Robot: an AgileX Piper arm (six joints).
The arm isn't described. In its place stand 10 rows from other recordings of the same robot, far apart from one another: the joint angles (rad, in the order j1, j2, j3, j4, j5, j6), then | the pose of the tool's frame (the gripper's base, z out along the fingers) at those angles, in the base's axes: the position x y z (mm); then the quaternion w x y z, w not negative.
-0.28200, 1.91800, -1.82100, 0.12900, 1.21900, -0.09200 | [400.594 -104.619 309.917 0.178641 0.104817 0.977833 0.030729]
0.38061, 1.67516, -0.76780, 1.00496, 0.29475, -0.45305 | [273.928 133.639 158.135 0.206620 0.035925 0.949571 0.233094]
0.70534, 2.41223, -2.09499, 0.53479, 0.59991, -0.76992 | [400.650 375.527 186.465 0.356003 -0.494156 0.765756 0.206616]
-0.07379, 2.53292, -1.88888, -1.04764, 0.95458, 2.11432 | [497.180 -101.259 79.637 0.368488 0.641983 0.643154 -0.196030]
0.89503, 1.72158, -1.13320, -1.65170, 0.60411, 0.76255 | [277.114 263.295 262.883 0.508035 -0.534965 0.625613 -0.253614]
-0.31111, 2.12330, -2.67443, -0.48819, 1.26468, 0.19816 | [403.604 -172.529 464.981 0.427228 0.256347 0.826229 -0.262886]
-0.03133, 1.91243, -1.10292, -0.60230, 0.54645, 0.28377 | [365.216 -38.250 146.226 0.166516 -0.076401 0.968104 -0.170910]
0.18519, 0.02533, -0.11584, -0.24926, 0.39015, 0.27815 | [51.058 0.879 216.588 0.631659 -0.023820 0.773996 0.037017]
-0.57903, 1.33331, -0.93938, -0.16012, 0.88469, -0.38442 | [203.736 -146.611 268.136 0.133981 0.057193 0.977987 -0.149398]
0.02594, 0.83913, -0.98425, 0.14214, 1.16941, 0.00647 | [132.347 15.304 365.542 0.309606 -0.003232 0.947835 0.075784]
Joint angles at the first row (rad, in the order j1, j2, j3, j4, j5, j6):
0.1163, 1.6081, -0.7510, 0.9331, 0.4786, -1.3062
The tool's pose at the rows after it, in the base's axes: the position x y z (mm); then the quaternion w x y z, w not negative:
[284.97 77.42 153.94 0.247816 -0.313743 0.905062 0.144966]
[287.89 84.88 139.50 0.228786 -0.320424 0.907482 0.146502]
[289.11 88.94 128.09 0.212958 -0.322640 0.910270 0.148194]
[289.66 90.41 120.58 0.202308 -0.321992 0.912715 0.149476]
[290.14 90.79 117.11 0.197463 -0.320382 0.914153 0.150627]
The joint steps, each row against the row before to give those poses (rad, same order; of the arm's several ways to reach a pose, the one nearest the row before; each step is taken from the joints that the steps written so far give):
0.0385, 0.0728, -0.0164, 0.0117, -0.0214, -0.0116
0.0262, 0.0567, -0.0101, 0.0055, -0.0153, -0.0036
0.0141, 0.0420, -0.0051, 0.0043, -0.0083, -0.0013
0.0051, 0.0267, -0.0024, 0.0031, -0.0038, -0.0003
0.0008, 0.0129, -0.0019, 0.0031, -0.0007, 0.0000

